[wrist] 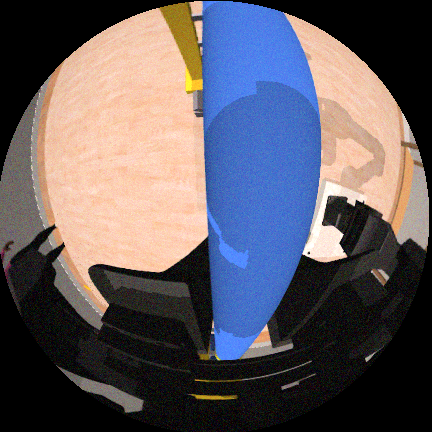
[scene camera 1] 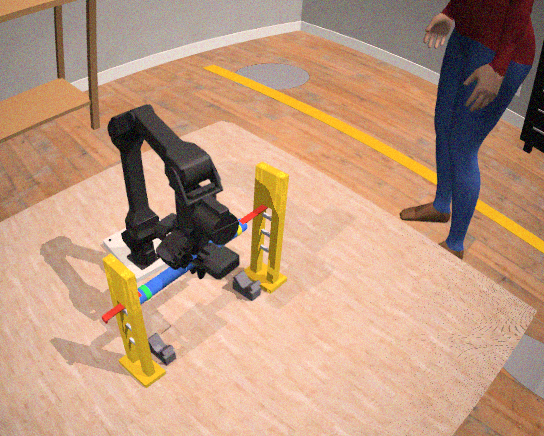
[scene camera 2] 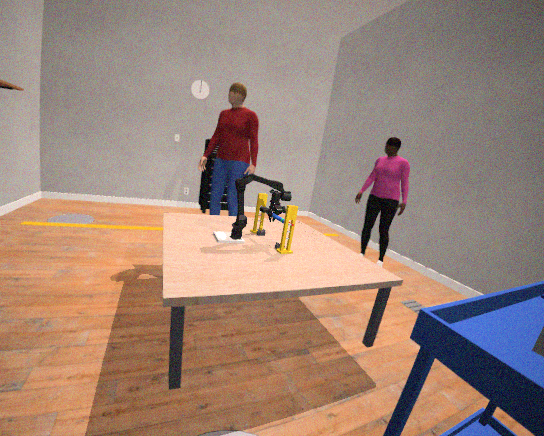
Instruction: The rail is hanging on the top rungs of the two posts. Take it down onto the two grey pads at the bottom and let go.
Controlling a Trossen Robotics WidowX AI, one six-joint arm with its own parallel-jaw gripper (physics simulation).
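Pixels of known places: gripper, fingertip midpoint: [scene camera 1: 197, 275] [scene camera 2: 271, 222]; arm's base, origin of the base link: [wrist: 334, 210] [scene camera 1: 143, 257] [scene camera 2: 235, 237].
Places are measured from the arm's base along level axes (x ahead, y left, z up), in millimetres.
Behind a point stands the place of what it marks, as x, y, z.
The blue rail [scene camera 1: 170, 280] @[244, -122, 176] [scene camera 2: 278, 218] @[217, -139, 176] [wrist: 262, 165] has a green band, a yellow band and red ends. It spans the two yellow posts, the near-left post [scene camera 1: 137, 325] @[274, -242, 165] and the far-right post [scene camera 1: 281, 220] @[285, 162, 175]. The right red end appears slightly above its top rung; the left one is at about top-rung height, contact unclear. My gripper [scene camera 1: 197, 261] @[234, -39, 123] [wrist: 233, 234] @[234, -39, 123] is shut on the rail near its middle. The near-left grey pad [scene camera 1: 161, 348] @[244, -173, 7] and the far-right grey pad [scene camera 1: 247, 285] @[255, 97, 12] sit at the posts' feet; one pad [wrist: 198, 103] @[262, -166, 24] is partly hidden by the rail in the wrist view.
Posts, pads and the arm's white base plate [scene camera 1: 117, 245] @[-84, -20, 2] [scene camera 2: 220, 237] @[-104, 7, 2] stand on the wooden table [scene camera 1: 375, 325] @[543, 205, -17] [scene camera 2: 225, 275] @[-241, -459, -18]. A person in red [scene camera 1: 465, 115] [scene camera 2: 237, 135] stands beyond the table. A person in pink [scene camera 2: 392, 175] and a blue cart [scene camera 2: 465, 345] are farther right.
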